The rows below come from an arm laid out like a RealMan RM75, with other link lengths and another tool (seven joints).
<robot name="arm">
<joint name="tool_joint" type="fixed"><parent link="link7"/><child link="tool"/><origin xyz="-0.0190 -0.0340 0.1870" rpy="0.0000 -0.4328 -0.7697"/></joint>
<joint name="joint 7" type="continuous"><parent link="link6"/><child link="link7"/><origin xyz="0.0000 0.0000 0.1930"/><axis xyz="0 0 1"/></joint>
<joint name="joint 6" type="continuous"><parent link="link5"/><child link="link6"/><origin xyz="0.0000 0.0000 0.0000"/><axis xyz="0 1 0"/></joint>
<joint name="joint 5" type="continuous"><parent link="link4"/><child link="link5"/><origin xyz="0.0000 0.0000 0.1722"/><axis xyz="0 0 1"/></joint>
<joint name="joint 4" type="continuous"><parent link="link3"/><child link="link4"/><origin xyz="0.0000 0.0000 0.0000"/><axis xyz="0 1 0"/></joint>
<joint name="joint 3" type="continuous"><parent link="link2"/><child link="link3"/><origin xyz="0.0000 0.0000 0.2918"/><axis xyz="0 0 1"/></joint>
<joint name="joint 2" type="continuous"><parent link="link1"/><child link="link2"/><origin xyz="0.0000 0.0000 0.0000"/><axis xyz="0 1 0"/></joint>
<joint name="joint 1" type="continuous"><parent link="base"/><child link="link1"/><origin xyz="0.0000 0.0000 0.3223"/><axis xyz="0 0 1"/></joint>
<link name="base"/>
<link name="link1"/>
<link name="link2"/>
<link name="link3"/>
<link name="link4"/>
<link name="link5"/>
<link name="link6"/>
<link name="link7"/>
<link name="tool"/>
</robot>
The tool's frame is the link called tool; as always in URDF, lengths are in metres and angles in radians. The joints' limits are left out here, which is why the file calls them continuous.
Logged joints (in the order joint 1, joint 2, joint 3, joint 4, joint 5, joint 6, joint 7), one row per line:
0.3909 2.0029 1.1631 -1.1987 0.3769 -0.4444 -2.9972
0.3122 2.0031 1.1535 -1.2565 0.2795 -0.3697 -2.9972
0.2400 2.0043 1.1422 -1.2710 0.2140 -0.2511 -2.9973
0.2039 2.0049 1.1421 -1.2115 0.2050 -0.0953 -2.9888
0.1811 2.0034 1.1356 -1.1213 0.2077 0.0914 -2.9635
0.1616 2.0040 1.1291 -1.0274 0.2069 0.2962 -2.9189
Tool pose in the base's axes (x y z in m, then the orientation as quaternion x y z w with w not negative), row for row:
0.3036 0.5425 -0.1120 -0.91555 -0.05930 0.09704 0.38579
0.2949 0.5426 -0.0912 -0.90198 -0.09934 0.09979 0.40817
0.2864 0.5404 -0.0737 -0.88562 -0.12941 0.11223 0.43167
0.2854 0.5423 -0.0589 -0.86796 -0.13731 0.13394 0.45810
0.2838 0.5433 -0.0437 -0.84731 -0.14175 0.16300 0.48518
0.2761 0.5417 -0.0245 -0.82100 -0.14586 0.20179 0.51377
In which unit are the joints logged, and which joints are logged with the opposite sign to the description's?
The joints are logged in radians. Opposite sign: joint 4.
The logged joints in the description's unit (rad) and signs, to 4 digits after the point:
0.3909 2.0029 1.1631 1.1987 0.3769 -0.4444 -2.9972
0.3122 2.0031 1.1535 1.2565 0.2795 -0.3697 -2.9972
0.2400 2.0043 1.1422 1.2710 0.2140 -0.2511 -2.9973
0.2039 2.0049 1.1421 1.2115 0.2050 -0.0953 -2.9888
0.1811 2.0034 1.1356 1.1213 0.2077 0.0914 -2.9635
0.1616 2.0040 1.1291 1.0274 0.2069 0.2962 -2.9189

